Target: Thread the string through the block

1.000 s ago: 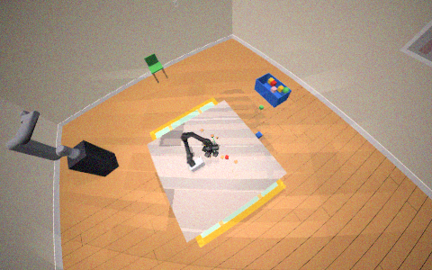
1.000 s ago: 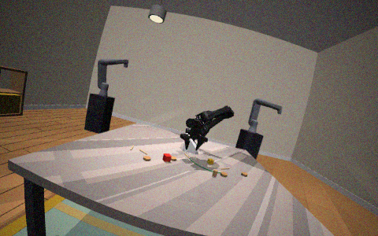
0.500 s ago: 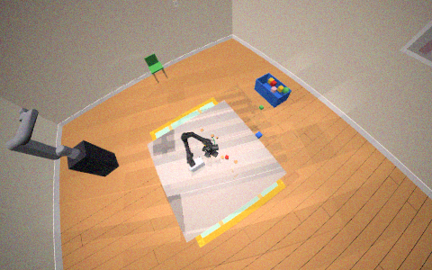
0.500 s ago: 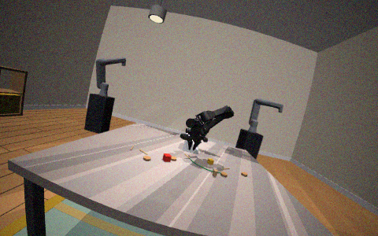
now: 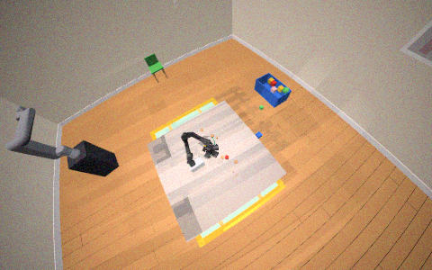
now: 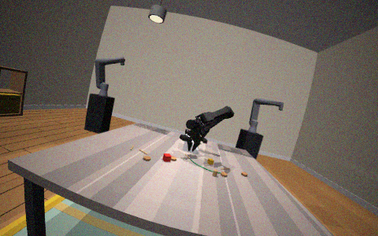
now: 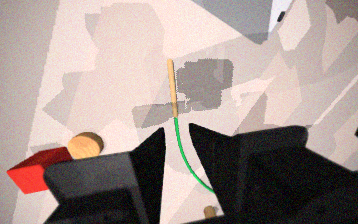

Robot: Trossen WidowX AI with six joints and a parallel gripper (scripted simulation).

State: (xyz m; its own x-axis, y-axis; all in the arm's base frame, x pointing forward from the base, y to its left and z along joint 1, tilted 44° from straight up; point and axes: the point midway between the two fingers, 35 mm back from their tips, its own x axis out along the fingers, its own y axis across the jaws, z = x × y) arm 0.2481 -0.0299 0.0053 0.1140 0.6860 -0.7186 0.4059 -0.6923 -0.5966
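Now: gripper tip 2 cm past the thin wooden stick and 5 cm above it. The rest, counted from my gripper tip: short wooden cylinder (19 cm ahead, 14 cm to the left, 4 cm below); then red cube (12 cm ahead, 14 cm to the right, 3 cm below); then yellow wooden block (1 cm ahead, 15 cm to the left, 4 cm below).
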